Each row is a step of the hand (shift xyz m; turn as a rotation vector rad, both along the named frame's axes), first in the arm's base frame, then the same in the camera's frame.
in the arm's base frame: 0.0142 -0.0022 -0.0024 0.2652 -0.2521 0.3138
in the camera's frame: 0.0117 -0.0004 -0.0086 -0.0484 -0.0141 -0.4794
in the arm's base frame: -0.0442 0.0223 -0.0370 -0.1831 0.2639 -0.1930
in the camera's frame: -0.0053 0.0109 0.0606 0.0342 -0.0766 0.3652
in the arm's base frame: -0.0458 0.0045 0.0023 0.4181 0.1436 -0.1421
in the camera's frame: -0.0348 0.0061 0.0295 0.4286 -0.1468 -0.1017
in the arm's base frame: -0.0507 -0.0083 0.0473 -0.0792 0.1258 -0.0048
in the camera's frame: -0.0697 -0.0050 -0.0001 -0.0336 -0.0827 0.1189
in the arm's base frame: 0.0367 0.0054 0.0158 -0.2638 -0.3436 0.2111
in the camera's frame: 0.0182 -0.0213 -0.0290 -0.3934 0.2404 -0.1403
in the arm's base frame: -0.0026 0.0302 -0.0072 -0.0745 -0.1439 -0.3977
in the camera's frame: 0.0081 -0.0207 0.0218 0.1741 0.3388 0.1983
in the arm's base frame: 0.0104 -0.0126 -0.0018 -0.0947 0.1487 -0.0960
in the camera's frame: 0.0067 0.0089 -0.0121 0.0174 -0.0517 0.1932
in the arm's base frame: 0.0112 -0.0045 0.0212 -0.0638 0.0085 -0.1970
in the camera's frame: -0.0060 -0.0097 -0.0215 0.0803 0.1082 0.1574
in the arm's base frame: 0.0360 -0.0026 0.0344 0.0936 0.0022 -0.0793
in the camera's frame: 0.0043 -0.0239 -0.0435 0.1211 0.0160 -0.0114
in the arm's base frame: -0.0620 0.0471 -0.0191 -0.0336 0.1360 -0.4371
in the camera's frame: -0.0256 -0.0144 0.0746 0.2796 0.1174 0.3446
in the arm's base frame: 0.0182 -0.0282 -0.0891 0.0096 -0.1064 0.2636
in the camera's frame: 0.0657 0.0642 0.0249 -0.1809 -0.0480 -0.2141
